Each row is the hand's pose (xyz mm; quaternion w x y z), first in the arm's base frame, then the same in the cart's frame.
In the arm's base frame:
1: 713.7 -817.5 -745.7 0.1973 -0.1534 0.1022 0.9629
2: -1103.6 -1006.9 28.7 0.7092 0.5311 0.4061 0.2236
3: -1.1 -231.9 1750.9 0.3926 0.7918 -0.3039 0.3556
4: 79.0 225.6 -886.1 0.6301 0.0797 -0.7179 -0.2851
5: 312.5 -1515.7 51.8 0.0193 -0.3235 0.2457 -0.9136
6: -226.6 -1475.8 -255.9 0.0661 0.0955 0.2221 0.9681
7: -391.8 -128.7 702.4 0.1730 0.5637 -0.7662 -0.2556
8: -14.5 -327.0 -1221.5 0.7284 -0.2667 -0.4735 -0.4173
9: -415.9 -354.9 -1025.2 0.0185 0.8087 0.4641 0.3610
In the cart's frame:
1: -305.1 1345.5 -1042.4 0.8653 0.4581 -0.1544 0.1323
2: 309.5 1066.8 823.8 0.0077 -0.7997 0.1980 0.5668
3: -740.6 -814.8 451.0 0.1775 0.1887 -0.7244 -0.6388
4: 796.1 799.8 -1032.7 0.1121 -0.4340 0.1072 -0.8875
5: -883.6 1268.6 -70.9 0.7139 0.1701 -0.6793 0.0043
6: -376.4 1514.5 192.0 0.7049 0.5617 -0.3825 0.2033
7: 81.0 -82.4 224.7 0.1303 0.5374 0.4727 0.6861
8: 678.8 1426.8 -892.4 0.0730 -0.3119 0.5312 -0.7843
9: 810.7 1337.4 -474.0 0.1669 -0.6876 0.7057 0.0370

